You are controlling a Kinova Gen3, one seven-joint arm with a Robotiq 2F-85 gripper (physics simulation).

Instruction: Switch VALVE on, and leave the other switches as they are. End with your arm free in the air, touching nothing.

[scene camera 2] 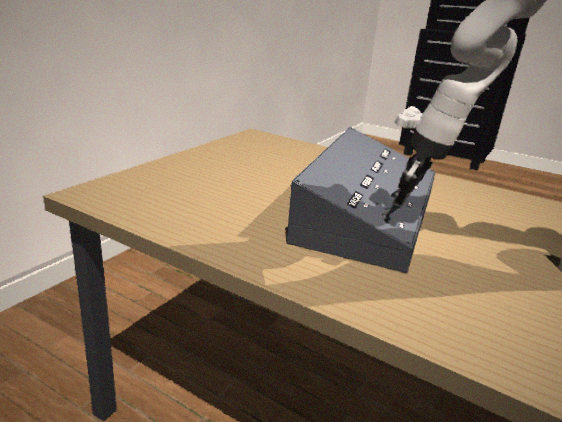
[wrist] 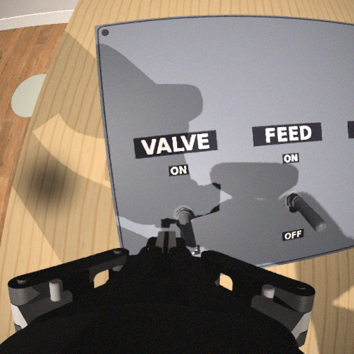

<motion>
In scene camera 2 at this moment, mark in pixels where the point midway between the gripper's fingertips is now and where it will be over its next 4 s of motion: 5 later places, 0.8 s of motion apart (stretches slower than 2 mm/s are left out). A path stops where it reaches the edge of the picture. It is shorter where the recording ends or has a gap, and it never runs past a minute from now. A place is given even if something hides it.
My gripper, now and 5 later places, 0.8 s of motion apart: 397, 204; 393, 188; 417, 191; 413, 211; 406, 206; 407, 205
</motion>
